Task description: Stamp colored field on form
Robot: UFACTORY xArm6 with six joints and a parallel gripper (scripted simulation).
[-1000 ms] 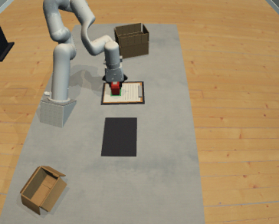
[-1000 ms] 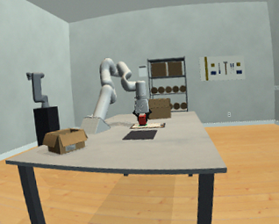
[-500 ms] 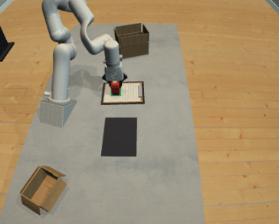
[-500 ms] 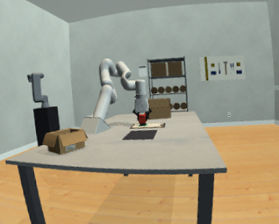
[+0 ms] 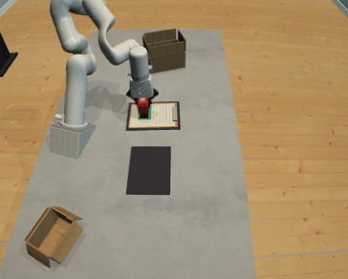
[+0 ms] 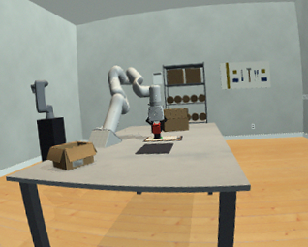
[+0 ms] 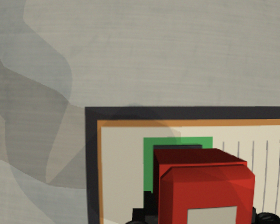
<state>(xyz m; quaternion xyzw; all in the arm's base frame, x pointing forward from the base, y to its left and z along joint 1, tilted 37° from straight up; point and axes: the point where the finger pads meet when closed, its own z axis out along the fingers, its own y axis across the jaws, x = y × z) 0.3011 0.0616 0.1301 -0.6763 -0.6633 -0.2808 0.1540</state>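
The dark mat is 5 cm ahead of my hand, 32 cm to the right of it and 7 cm below it. From my hand the other things lie so: black object: 7 cm behind, 26 cm to the left, 5 cm below; then red stamp: 2 cm below.
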